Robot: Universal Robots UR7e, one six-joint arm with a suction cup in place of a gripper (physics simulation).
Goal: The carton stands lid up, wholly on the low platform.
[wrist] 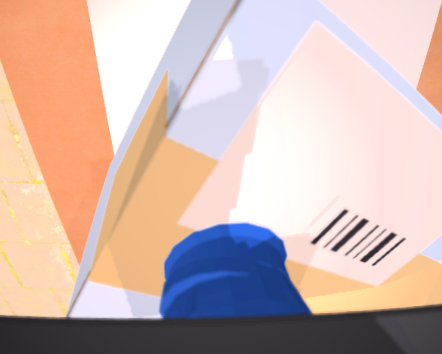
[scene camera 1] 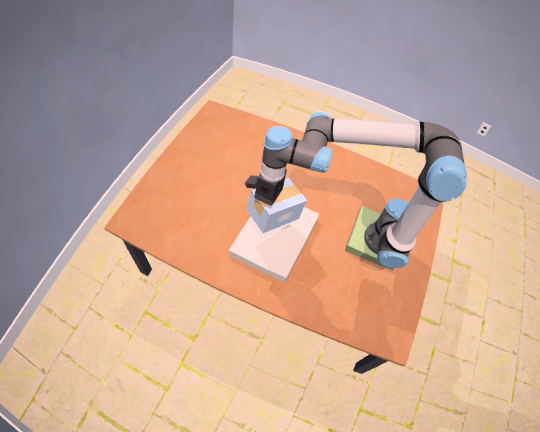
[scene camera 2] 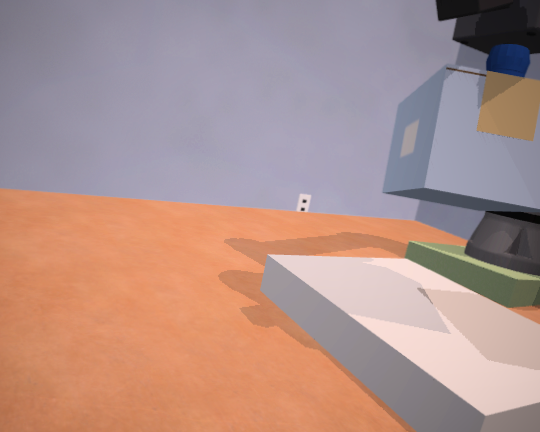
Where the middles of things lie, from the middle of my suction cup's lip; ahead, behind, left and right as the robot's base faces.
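There's a carton [scene camera 2: 459, 139] that I can see 20 mm behind my suction cup, 30 mm to the right of it and 70 mm below it. Then there's the low white platform [scene camera 2: 426, 346], and that's 30 mm behind the suction cup, 30 mm to the right of it and 270 mm below it.
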